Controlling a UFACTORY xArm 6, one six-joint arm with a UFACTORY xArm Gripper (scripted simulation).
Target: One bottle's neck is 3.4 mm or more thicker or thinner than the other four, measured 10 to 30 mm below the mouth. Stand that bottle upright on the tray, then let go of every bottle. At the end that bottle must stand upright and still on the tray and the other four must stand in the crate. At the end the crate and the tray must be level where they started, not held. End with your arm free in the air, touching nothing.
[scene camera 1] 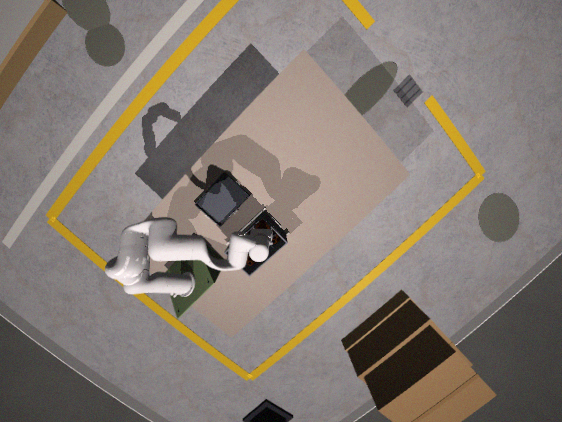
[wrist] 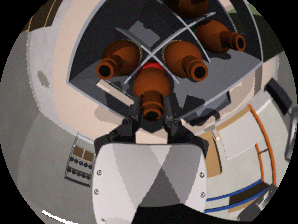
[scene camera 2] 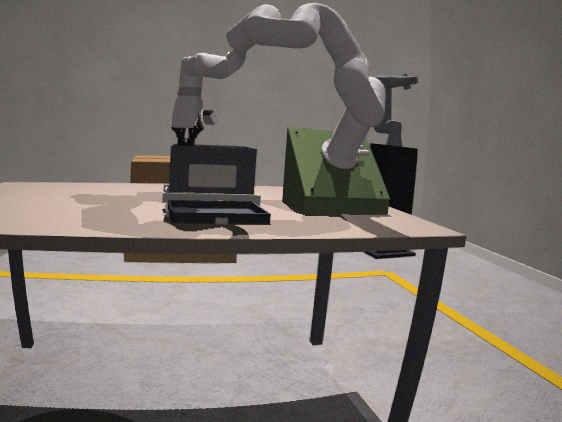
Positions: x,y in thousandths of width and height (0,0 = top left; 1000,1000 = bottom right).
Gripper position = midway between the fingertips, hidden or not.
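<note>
You'd see my gripper (scene camera 2: 330,357) here, and the wrist view has my gripper (wrist: 512,462) too. There's a flat dark tray (scene camera 2: 325,501), and scene camera 1 also shows the flat dark tray (scene camera 1: 391,480). Then there's a dark crate (scene camera 2: 387,402); scene camera 1 shows the dark crate (scene camera 1: 444,641) as well, and so does the wrist view, with the dark crate (wrist: 508,145). And there's a bottle (wrist: 508,373).
</note>
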